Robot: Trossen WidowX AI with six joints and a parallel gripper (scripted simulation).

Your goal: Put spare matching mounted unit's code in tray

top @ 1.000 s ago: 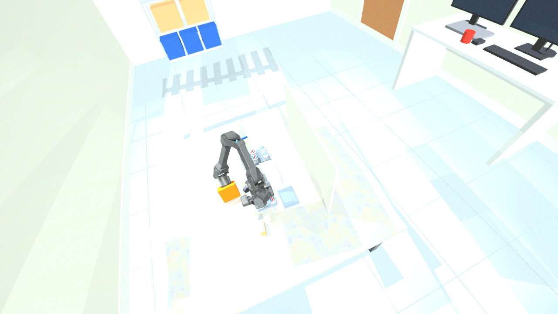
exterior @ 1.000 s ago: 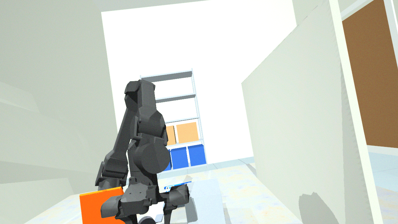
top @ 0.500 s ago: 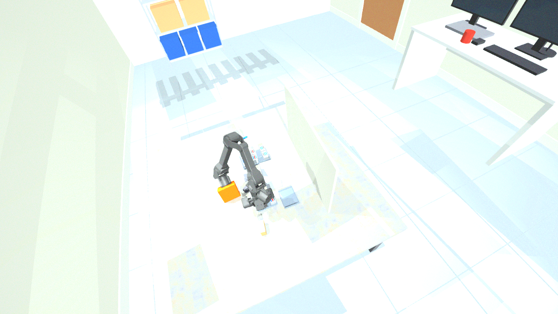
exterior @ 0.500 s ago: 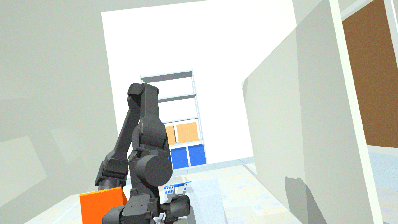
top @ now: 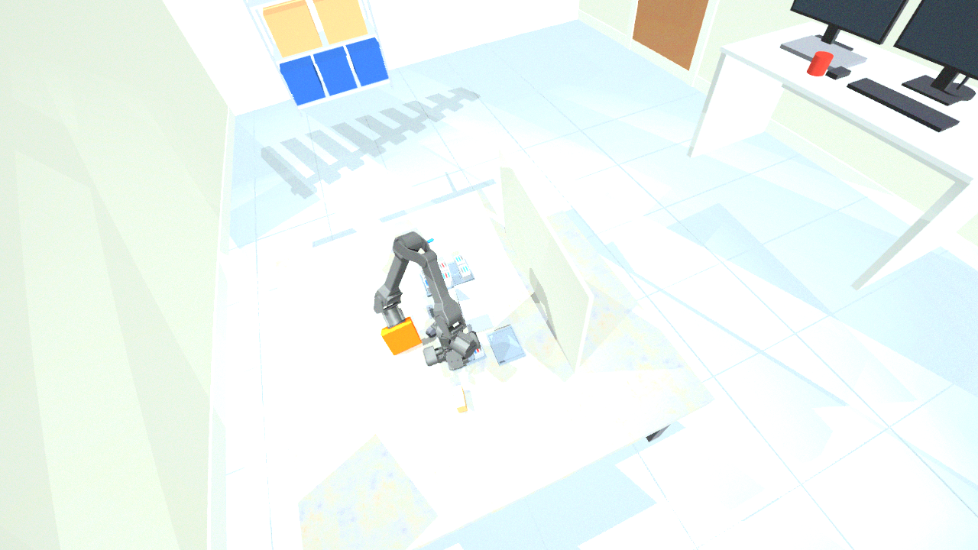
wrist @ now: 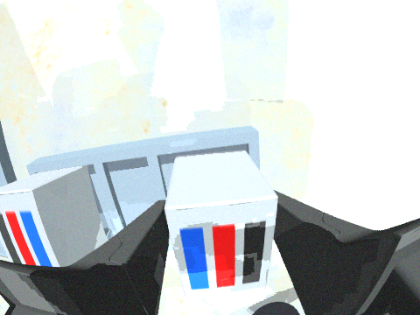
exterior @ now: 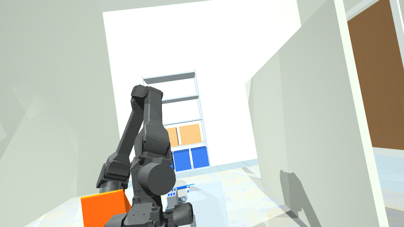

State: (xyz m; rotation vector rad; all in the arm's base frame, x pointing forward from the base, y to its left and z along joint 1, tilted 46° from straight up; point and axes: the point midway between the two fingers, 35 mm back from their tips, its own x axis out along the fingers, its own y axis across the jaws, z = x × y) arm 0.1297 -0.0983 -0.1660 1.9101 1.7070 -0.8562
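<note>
The pale rack is 40 mm ahead of my gripper tip and 10 mm below it. The rest, counted from my gripper tip: light blue tray 180 mm ahead, 40 mm to the right, 10 mm below; then tall pale panel 400 mm ahead, 210 mm above, 90 mm to the left.
</note>
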